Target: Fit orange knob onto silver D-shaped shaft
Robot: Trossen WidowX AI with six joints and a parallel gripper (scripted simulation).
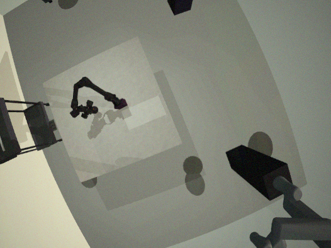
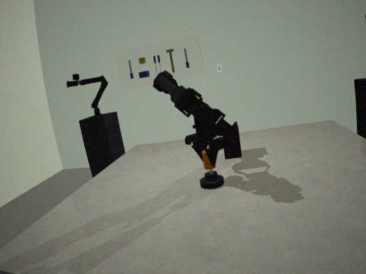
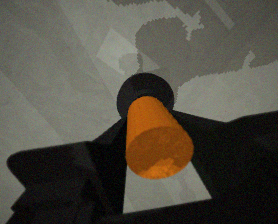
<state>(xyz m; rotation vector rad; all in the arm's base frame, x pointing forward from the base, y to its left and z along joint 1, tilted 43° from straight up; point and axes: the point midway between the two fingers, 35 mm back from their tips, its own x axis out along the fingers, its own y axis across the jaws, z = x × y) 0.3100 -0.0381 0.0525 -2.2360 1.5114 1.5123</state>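
My gripper tip is 40 mm above the round pedestal and 10 mm short of it. The rest, counted from my gripper tip: orange knob 30 mm above.
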